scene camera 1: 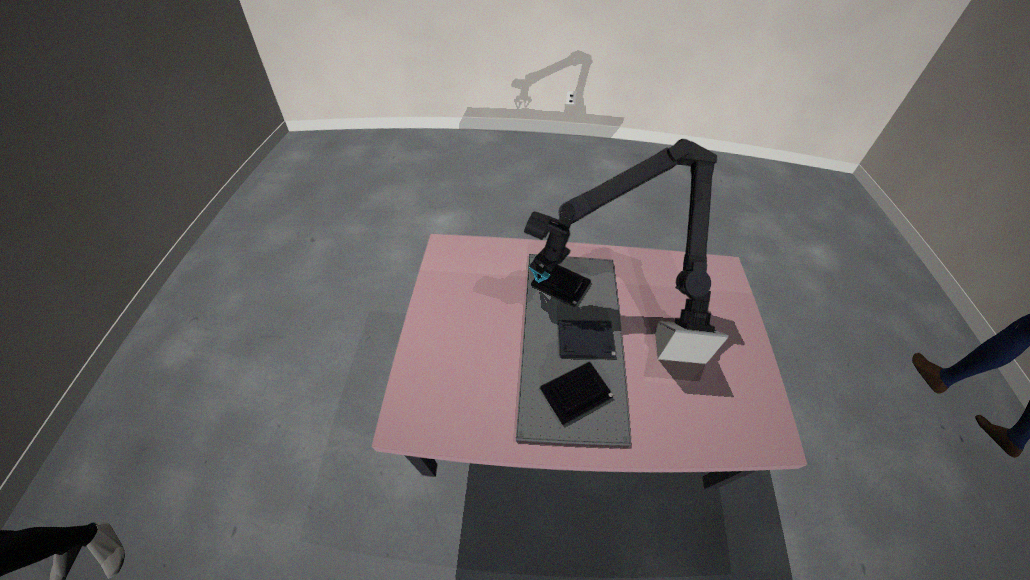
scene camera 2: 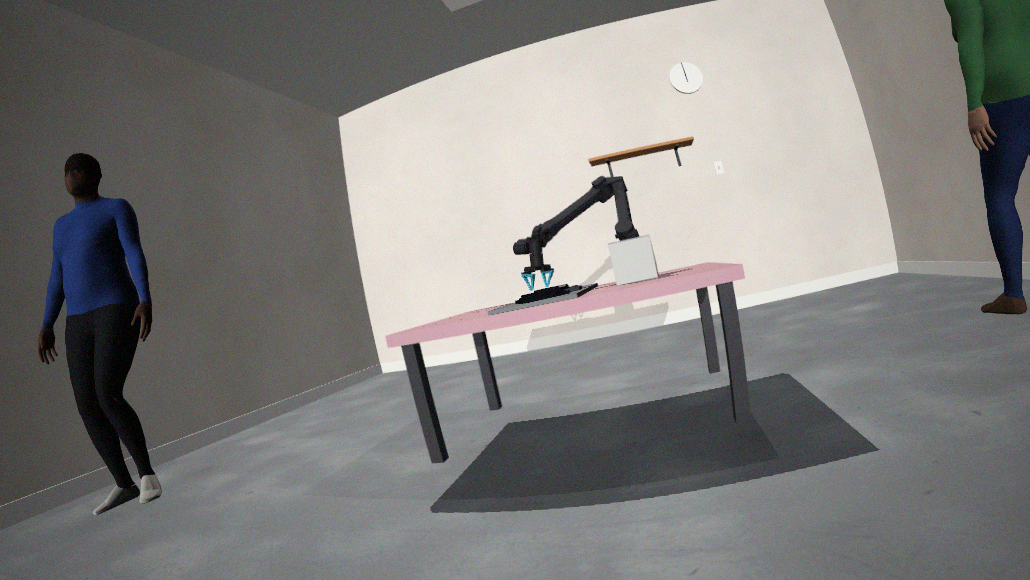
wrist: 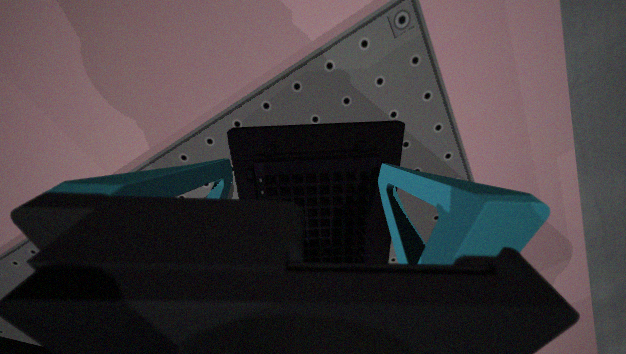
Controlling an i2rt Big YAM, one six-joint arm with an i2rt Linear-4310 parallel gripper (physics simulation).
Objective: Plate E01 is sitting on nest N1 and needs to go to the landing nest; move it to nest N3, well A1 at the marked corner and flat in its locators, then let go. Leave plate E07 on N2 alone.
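Plate E01, dark with a grid of wells, sits on the far nest of the grey board. My gripper is open and empty, low over this plate; in the wrist view its teal fingers stand on either side of it. The empty nest N3, slate grey, is at the middle of the board, with a light mark at its near right corner. Plate E07, black, sits turned on the near nest. Labels are too small to read; I tell the plates apart by position. The wrist housing hides E01's near part.
The perforated grey board lies on the pink table. The arm's white base block stands right of the board. People stand away from the table, and a wooden shelf hangs on the wall behind.
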